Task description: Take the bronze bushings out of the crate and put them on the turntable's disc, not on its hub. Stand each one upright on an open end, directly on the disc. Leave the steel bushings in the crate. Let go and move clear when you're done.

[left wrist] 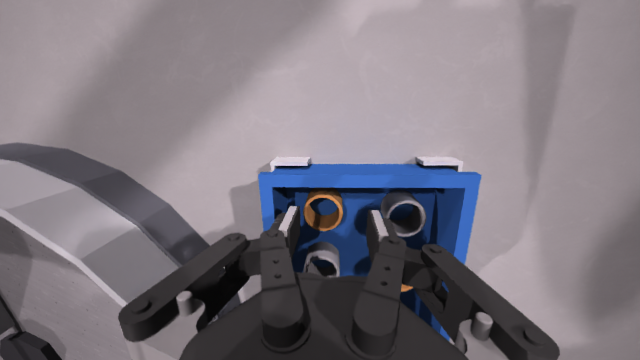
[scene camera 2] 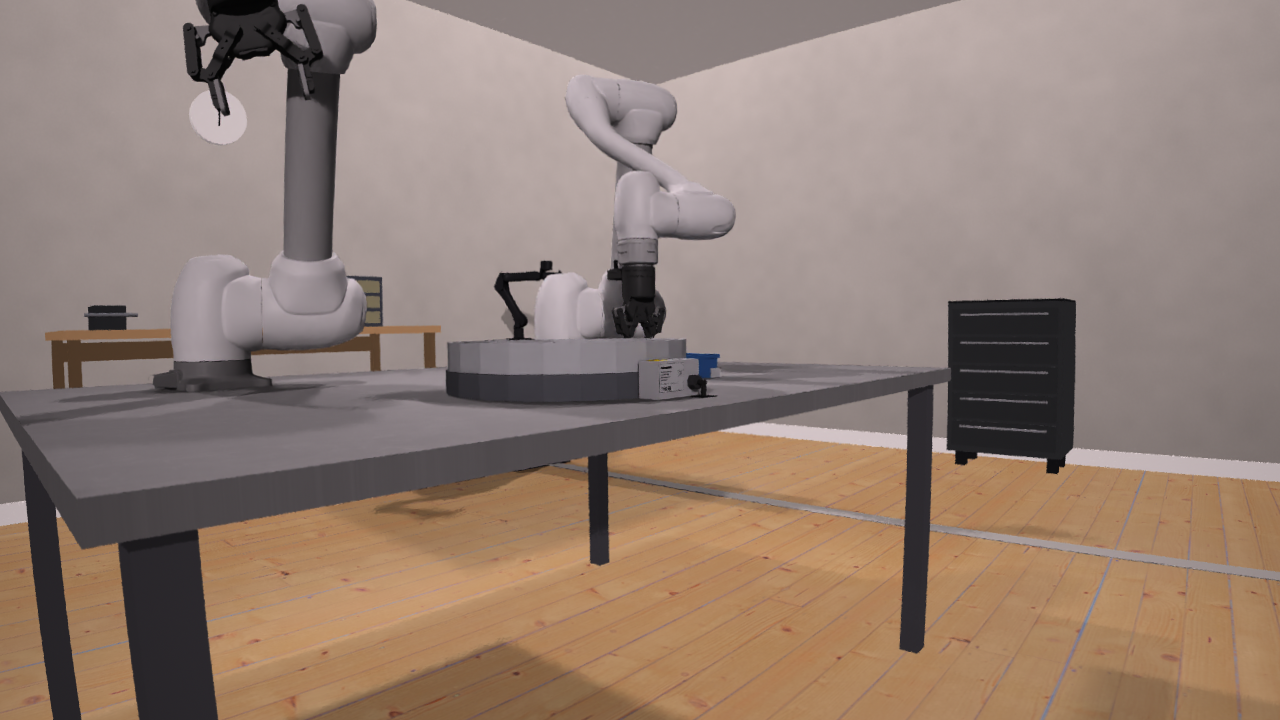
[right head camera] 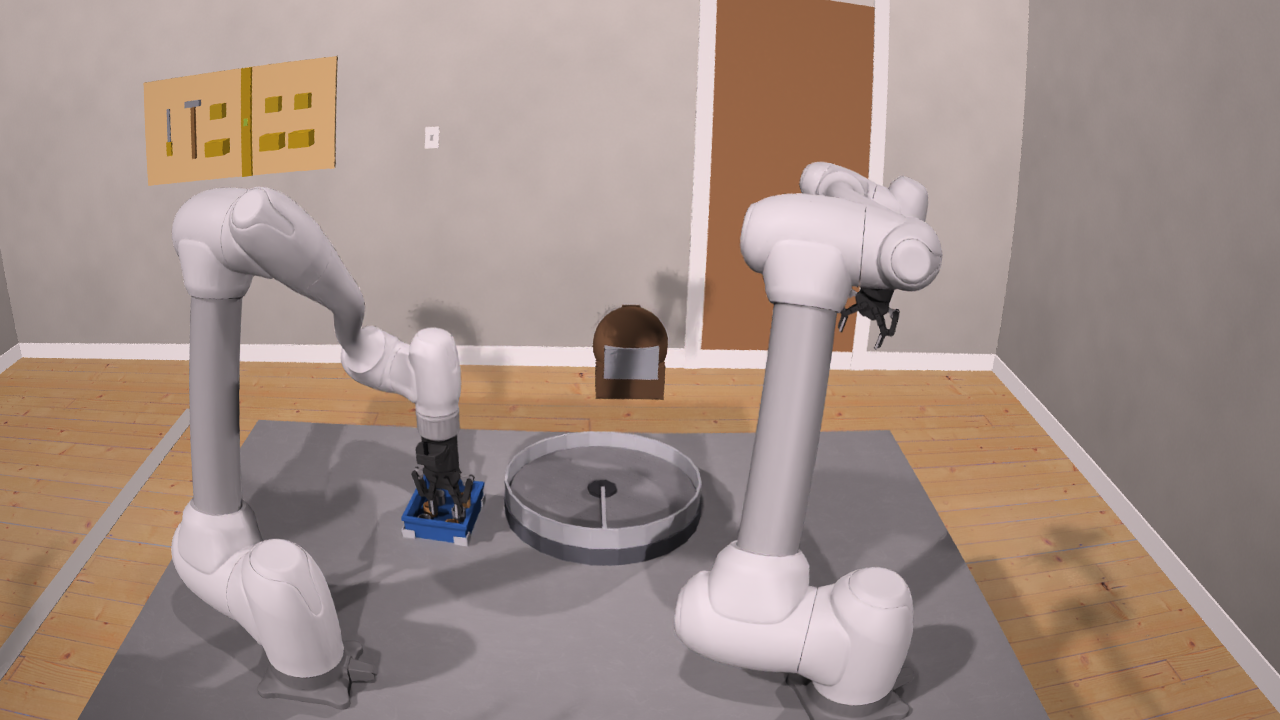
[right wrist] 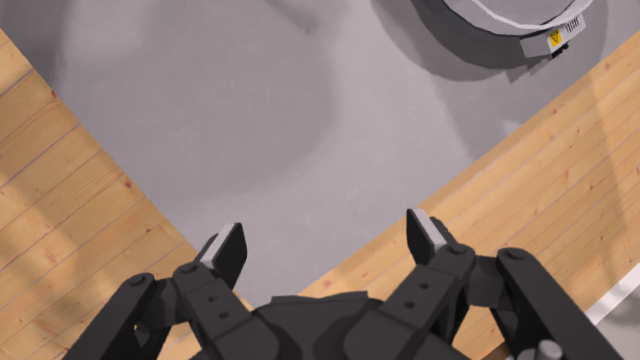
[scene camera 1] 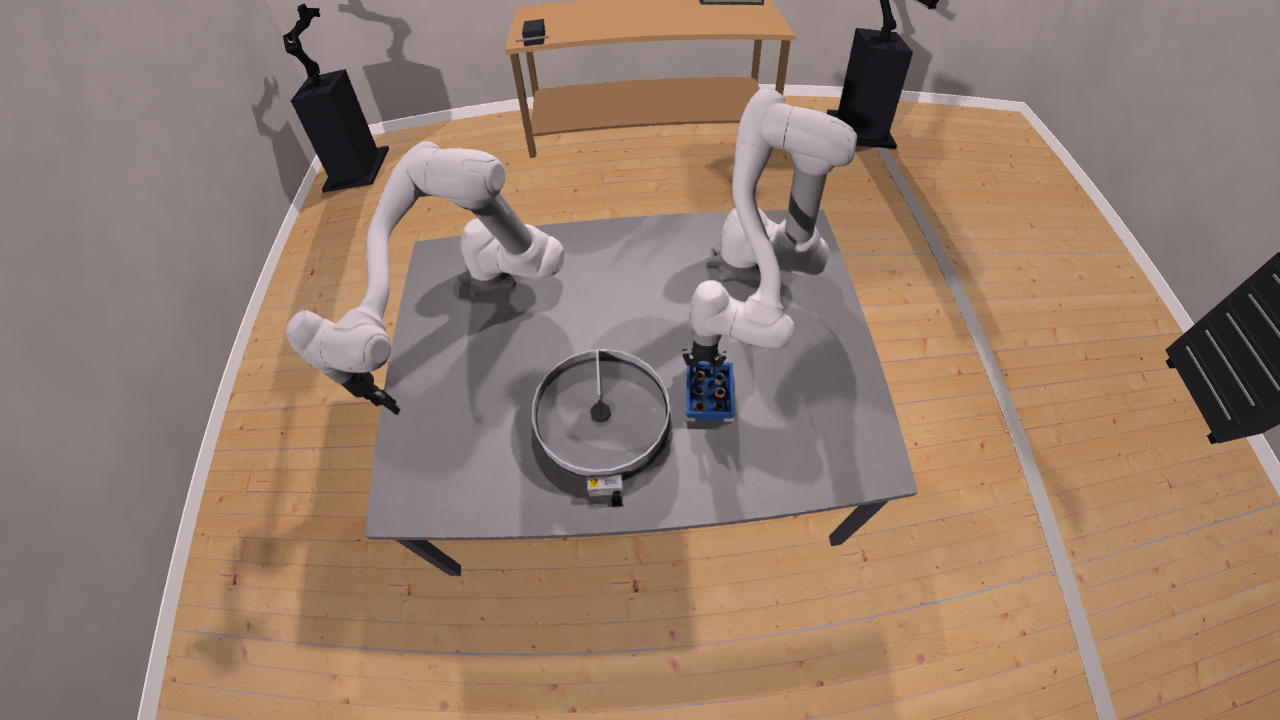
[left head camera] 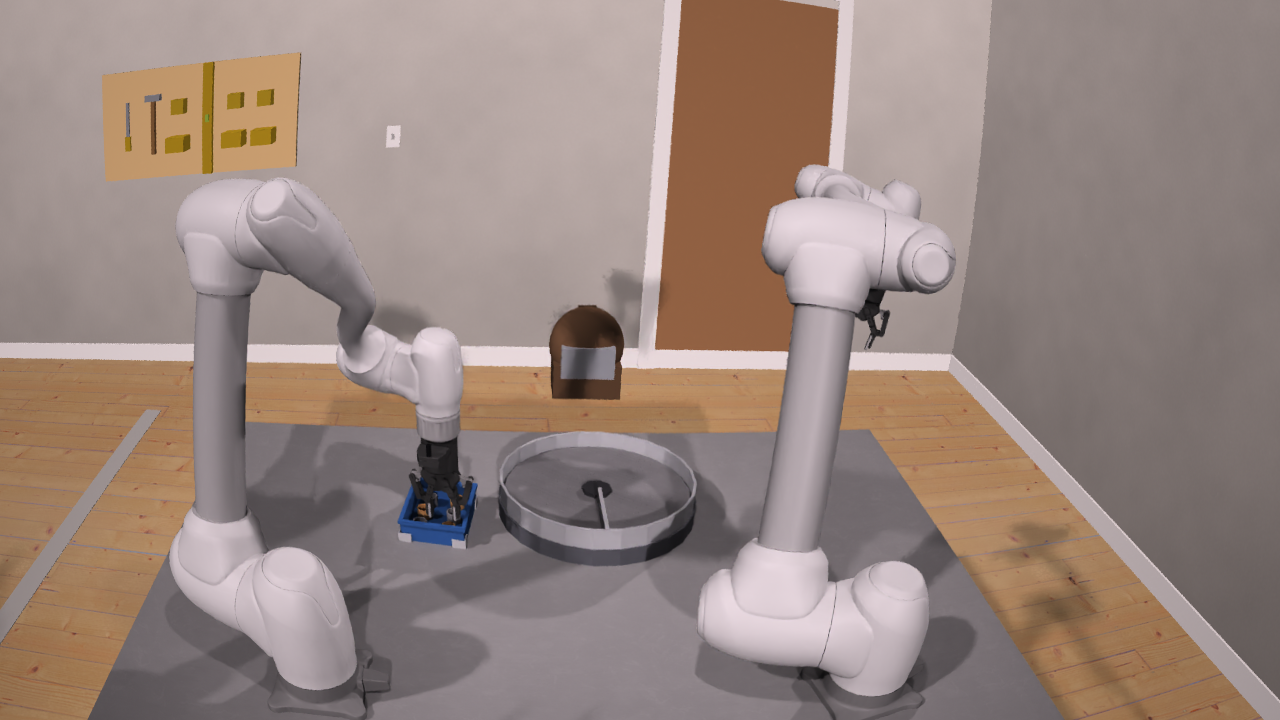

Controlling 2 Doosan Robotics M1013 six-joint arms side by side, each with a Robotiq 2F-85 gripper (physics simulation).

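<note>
The blue crate [left head camera: 435,534] [right head camera: 435,531] [scene camera 1: 710,415] [left wrist: 370,180] stands beside the turntable. In the left wrist view a bronze bushing [left wrist: 324,222] stands upright in it, with a steel bushing [left wrist: 403,198] to the right and another steel bushing [left wrist: 322,250] below; a second bronze bushing [scene camera 1: 720,392] [left wrist: 407,288] is mostly behind a finger. My left gripper [left head camera: 443,512] [right head camera: 444,514] [left wrist: 333,220] is partly open and empty, pointing down over the crate. The turntable's disc [scene camera 1: 572,438] looks bare around its dark hub [scene camera 1: 600,411]. My right gripper [scene camera 2: 265,102] [right wrist: 324,231] is open and empty, high up away from both.
A raised grey rim [left head camera: 597,539] [right head camera: 603,538] surrounds the disc. A thin bar [left head camera: 604,510] [scene camera 1: 598,371] runs from the hub to the rim. A control box [scene camera 1: 604,485] [scene camera 2: 666,377] adjoins the turntable. These stand on the grey table [scene camera 1: 787,465].
</note>
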